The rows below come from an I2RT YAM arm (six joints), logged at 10 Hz.
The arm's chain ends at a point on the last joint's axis. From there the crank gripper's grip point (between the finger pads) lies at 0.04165 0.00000 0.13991 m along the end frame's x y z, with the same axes.
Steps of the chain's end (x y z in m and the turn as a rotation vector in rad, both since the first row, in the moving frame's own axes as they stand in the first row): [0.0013, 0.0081, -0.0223, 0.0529, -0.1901, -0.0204]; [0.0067, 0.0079, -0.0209, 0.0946, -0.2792, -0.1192]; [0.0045, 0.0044, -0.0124, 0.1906, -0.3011, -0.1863]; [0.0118, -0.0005, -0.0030, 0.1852, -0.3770, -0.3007]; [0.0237, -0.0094, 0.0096, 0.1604, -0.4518, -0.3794]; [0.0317, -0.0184, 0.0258, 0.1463, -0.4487, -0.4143]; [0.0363, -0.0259, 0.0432, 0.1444, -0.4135, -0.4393]
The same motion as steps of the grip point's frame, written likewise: [-0.0260, 0.0000, -0.0172, 0.0529, -0.1901, -0.0204]; [-0.0344, -0.0082, -0.0157, 0.0946, -0.2792, -0.1192]; [-0.0415, -0.0264, -0.0097, 0.1906, -0.3011, -0.1863]; [-0.0472, -0.0309, -0.0012, 0.1852, -0.3770, -0.3007]; [-0.0468, -0.0351, 0.0105, 0.1604, -0.4518, -0.3794]; [-0.0386, -0.0424, 0.0270, 0.1463, -0.4487, -0.4143]; [-0.0295, -0.0509, 0.0451, 0.1444, -0.4135, -0.4393]
